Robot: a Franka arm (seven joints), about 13 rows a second.
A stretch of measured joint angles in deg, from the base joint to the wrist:
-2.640 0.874 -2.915 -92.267 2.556 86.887 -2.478
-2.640 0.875 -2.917 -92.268 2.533 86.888 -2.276
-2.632 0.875 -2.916 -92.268 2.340 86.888 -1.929
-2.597 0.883 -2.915 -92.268 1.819 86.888 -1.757
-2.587 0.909 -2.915 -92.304 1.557 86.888 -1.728
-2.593 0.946 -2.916 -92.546 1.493 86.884 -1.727
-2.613 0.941 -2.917 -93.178 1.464 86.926 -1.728
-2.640 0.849 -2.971 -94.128 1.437 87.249 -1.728
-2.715 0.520 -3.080 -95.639 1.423 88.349 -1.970
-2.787 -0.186 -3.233 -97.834 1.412 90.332 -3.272
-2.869 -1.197 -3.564 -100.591 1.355 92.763 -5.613
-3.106 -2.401 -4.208 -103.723 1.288 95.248 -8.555
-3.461 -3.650 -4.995 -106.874 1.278 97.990 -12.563
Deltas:
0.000 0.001 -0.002 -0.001 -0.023 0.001 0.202
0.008 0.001 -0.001 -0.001 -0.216 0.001 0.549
0.043 0.009 0.000 -0.001 -0.737 0.001 0.721
0.053 0.035 0.000 -0.037 -0.999 0.001 0.750
0.047 0.072 -0.001 -0.279 -1.063 -0.003 0.751
0.027 0.067 -0.002 -0.911 -1.092 0.039 0.750
0.000 -0.025 -0.056 -1.861 -1.119 0.362 0.750
-0.075 -0.354 -0.165 -3.372 -1.133 1.462 0.508
-0.147 -1.060 -0.318 -5.567 -1.144 3.445 -0.794
-0.229 -2.071 -0.649 -8.324 -1.201 5.876 -3.135
-0.466 -3.275 -1.293 -11.456 -1.268 8.361 -6.077
-0.821 -4.524 -2.080 -14.607 -1.278 11.103 -10.085

